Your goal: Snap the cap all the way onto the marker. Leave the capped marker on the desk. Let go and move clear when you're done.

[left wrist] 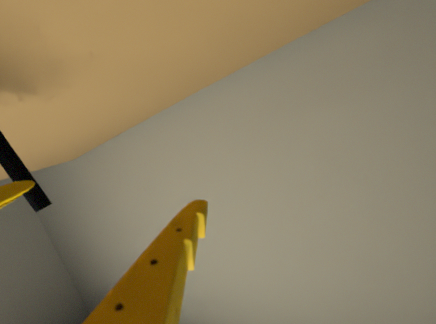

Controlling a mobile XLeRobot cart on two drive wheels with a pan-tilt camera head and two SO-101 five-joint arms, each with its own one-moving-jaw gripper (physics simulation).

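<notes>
My left gripper (pixel 201 207) is open. One notched yellow jaw shows at the bottom centre of the left wrist view, and the other jaw is swung out of the picture. The black marker (pixel 19 172) shows in part at the left edge, slanting down to a blunt end. A yellow jaw tip of my right gripper (pixel 24 188) lies against it near that end; the rest of that gripper is cut off, and it is shut on the marker. The marker is left of my left jaw and apart from it. The cap does not show in this view.
The tan desk top (pixel 165 55) fills the upper left, with a soft dark shadow at its far left. Its edge runs slanting from the left side up to the top right. Beyond the edge is a plain grey surface (pixel 310 175).
</notes>
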